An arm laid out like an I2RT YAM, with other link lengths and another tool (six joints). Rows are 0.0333 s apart.
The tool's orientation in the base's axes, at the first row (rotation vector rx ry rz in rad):
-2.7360 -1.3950 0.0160
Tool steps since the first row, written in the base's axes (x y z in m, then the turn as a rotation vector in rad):
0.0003 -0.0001 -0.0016 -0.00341 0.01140 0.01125
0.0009 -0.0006 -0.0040 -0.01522 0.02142 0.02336
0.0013 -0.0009 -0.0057 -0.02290 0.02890 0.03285
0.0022 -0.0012 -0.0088 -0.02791 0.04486 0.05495
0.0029 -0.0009 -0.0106 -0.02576 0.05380 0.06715
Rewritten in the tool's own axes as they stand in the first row. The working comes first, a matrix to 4 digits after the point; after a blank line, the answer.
The tool's axes in the first row as the columns of a matrix, in the base's axes (used below as rounded here):
0.5878 0.8079 -0.0412
0.8087 -0.5854 0.0580
0.0227 -0.0674 -0.9975

0.0001 0.0004 0.0016 0.00747 -0.01019 -0.01042
0.0000 0.0013 0.0039 0.00891 -0.02641 -0.02143
-0.0001 0.0020 0.0056 0.01066 -0.03763 -0.03015
0.0001 0.0031 0.0086 0.02112 -0.05251 -0.05106
0.0007 0.0036 0.0104 0.02989 -0.05683 -0.06280

